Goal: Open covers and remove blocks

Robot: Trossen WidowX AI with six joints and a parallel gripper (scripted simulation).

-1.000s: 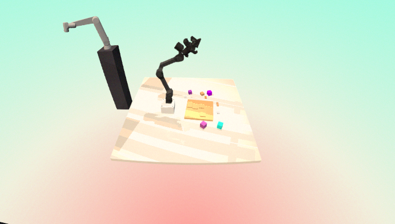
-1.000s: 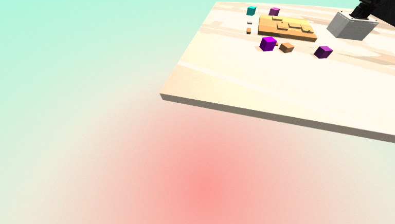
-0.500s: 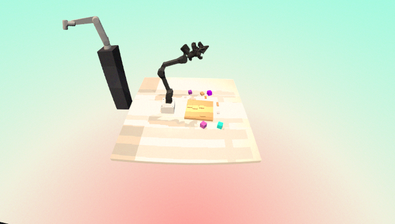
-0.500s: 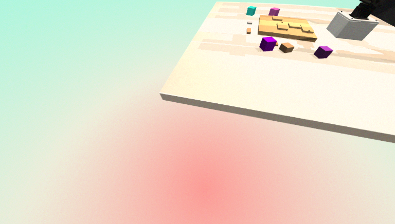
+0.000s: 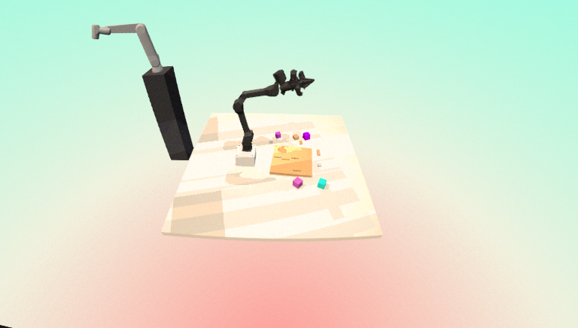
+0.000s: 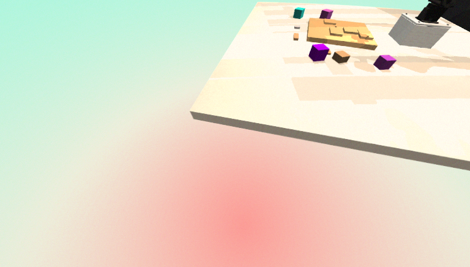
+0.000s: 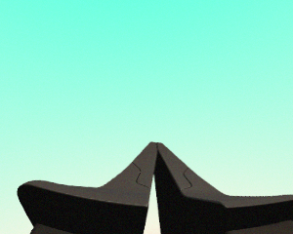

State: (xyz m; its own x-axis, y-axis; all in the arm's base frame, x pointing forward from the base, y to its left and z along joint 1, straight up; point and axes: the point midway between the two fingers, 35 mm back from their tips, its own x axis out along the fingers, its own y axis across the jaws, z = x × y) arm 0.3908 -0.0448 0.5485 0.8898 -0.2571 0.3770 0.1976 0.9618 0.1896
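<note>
Now: the magenta block 630 mm below my gripper tip, 210 mm to the right of it and 70 mm behind it. Also, from my gripper tip: small grey piece 650 mm below, 110 mm ahead, 20 mm to the right; small orange piece 650 mm below, 120 mm to the left, 120 mm ahead; cyan block 630 mm below, 220 mm to the right, 100 mm ahead.
</note>
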